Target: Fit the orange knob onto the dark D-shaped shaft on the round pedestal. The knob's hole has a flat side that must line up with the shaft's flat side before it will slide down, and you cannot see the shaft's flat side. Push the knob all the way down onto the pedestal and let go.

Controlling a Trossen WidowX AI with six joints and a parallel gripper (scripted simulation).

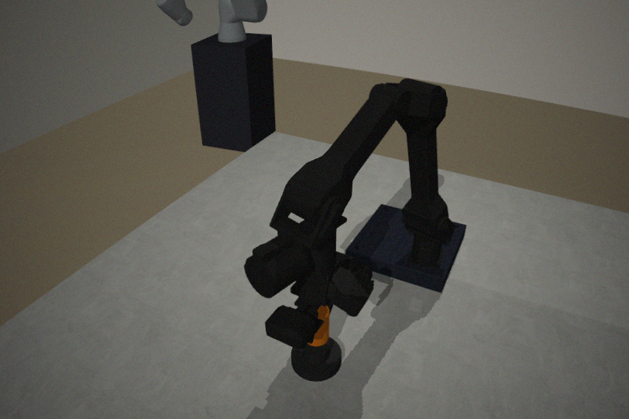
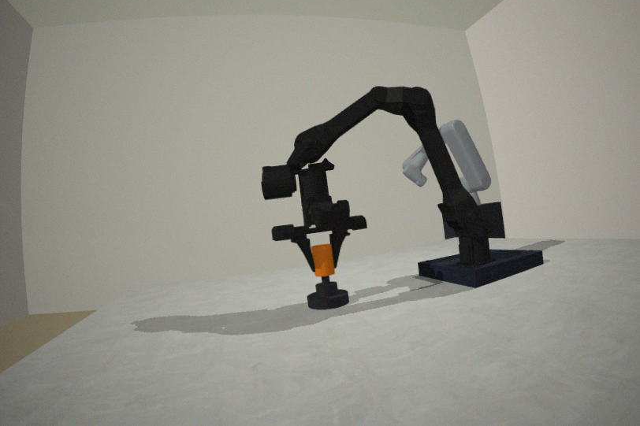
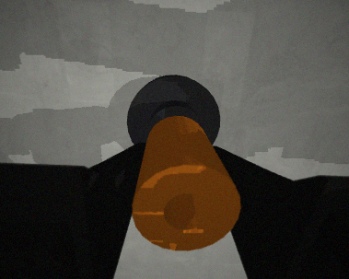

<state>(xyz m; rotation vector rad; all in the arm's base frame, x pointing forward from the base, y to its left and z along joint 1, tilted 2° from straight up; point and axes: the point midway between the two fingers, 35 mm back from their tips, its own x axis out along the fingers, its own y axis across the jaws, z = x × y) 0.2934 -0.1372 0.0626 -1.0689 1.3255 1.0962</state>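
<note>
My gripper tip is now 20 mm below the orange knob. From my gripper tip the other things lie so: dark round pedestal: 40 mm below.
</note>
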